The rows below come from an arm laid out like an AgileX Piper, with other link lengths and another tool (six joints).
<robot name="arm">
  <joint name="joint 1" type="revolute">
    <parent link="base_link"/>
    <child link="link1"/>
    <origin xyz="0 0 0.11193" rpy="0 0 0"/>
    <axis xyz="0 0 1"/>
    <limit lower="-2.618" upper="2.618"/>
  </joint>
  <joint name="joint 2" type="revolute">
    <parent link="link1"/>
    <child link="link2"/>
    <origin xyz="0 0 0" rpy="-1.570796 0 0"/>
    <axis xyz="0 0 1"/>
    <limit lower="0" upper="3.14"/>
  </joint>
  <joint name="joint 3" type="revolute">
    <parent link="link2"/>
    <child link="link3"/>
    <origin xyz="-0.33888 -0.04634 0" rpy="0 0 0"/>
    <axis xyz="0 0 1"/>
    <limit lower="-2.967" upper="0"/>
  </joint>
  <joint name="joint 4" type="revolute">
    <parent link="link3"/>
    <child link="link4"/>
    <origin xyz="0.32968 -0.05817 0" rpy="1.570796 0 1.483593"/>
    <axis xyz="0 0 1"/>
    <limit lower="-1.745" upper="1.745"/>
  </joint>
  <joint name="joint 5" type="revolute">
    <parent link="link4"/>
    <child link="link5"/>
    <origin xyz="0 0 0" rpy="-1.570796 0 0"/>
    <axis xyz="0 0 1"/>
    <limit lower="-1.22" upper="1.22"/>
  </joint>
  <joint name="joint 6" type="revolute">
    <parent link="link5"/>
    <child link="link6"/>
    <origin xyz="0 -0.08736 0" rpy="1.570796 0 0"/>
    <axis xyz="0 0 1"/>
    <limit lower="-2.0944" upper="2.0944"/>
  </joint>
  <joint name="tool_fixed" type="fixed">
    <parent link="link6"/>
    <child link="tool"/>
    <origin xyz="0.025 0.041 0.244" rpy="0 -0.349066 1.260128"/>
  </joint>
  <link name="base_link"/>
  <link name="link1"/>
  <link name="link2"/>
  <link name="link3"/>
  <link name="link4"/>
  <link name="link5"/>
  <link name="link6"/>
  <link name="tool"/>
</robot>
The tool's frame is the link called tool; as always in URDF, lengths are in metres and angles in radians.
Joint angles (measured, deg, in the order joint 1, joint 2, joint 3, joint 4, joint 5, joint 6), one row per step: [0.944, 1.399, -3.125, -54.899, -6.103, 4.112]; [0.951, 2.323, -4.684, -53.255, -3.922, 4.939]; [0.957, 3.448, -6.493, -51.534, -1.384, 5.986]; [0.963, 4.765, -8.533, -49.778, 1.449, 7.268]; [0.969, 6.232, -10.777, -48.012, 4.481, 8.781]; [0.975, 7.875, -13.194, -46.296, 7.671, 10.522]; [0.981, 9.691, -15.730, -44.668, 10.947, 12.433]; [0.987, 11.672, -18.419, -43.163, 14.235, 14.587]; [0.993, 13.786, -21.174, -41.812, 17.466, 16.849]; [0.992, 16.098, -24.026, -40.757, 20.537, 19.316]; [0.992, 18.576, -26.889, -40.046, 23.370, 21.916]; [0.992, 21.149, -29.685, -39.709, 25.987, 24.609]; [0.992, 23.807, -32.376, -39.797, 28.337, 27.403]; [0.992, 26.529, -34.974, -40.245, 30.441, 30.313]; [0.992, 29.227, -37.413, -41.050, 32.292, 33.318]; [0.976, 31.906, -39.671, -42.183, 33.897, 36.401]
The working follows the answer.
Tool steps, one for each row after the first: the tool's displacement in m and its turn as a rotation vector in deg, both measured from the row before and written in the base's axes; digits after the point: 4 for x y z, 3 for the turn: [0.0012, -0.0086, 0.0064, 2.648, 0.747, -1.401]; [0.0012, -0.0096, 0.0064, 2.992, 0.953, -1.587]; [0.0012, -0.0101, 0.0062, 3.307, 1.128, -1.718]; [0.0011, -0.0101, 0.0063, 3.586, 1.218, -1.779]; [0.0010, -0.0099, 0.0059, 3.798, 1.325, -1.827]; [0.0011, -0.0094, 0.0053, 3.902, 1.424, -1.852]; [0.0012, -0.0087, 0.0055, 4.030, 1.405, -1.849]; [0.0014, -0.0079, 0.0053, 3.977, 1.393, -1.837]; [0.0021, -0.0071, 0.0057, 3.859, 1.305, -1.825]; [0.0030, -0.0065, 0.0059, 3.605, 1.205, -1.800]; [0.0038, -0.0063, 0.0056, 3.279, 1.121, -1.825]; [0.0047, -0.0063, 0.0054, 2.896, 1.008, -1.852]; [0.0057, -0.0065, 0.0053, 2.587, 0.861, -1.891]; [0.0064, -0.0067, 0.0051, 2.253, 0.683, -1.922]; [0.0071, -0.0071, 0.0047, 1.926, 0.536, -1.955]
Tool pose at each row, in the base's axes (x y z in m, rotation vector in deg; rounded; the steps above come from the unrounded poses): [0.3222, 0.0408, 0.2464, 13.452, 60.067, 19.355]; [0.3234, 0.0322, 0.2528, 16.695, 60.189, 19.428]; [0.3247, 0.0226, 0.2592, 20.384, 60.399, 19.482]; [0.3259, 0.0124, 0.2654, 24.464, 60.666, 19.548]; [0.3269, 0.0023, 0.2717, 28.849, 60.918, 19.679]; [0.3279, -0.0076, 0.2776, 33.478, 61.175, 19.842]; [0.3290, -0.0171, 0.2829, 38.242, 61.443, 19.995]; [0.3302, -0.0257, 0.2885, 43.121, 61.613, 20.206]; [0.3316, -0.0336, 0.2937, 47.951, 61.714, 20.382]; [0.3337, -0.0407, 0.2995, 52.654, 61.682, 20.514]; [0.3366, -0.0471, 0.3054, 57.096, 61.531, 20.546]; [0.3404, -0.0534, 0.3110, 61.239, 61.262, 20.392]; [0.3451, -0.0598, 0.3163, 65.023, 60.856, 20.037]; [0.3508, -0.0662, 0.3216, 68.505, 60.276, 19.538]; [0.3572, -0.0730, 0.3268, 71.648, 59.502, 18.912]; [0.3643, -0.0801, 0.3315, 74.462, 58.563, 18.152]

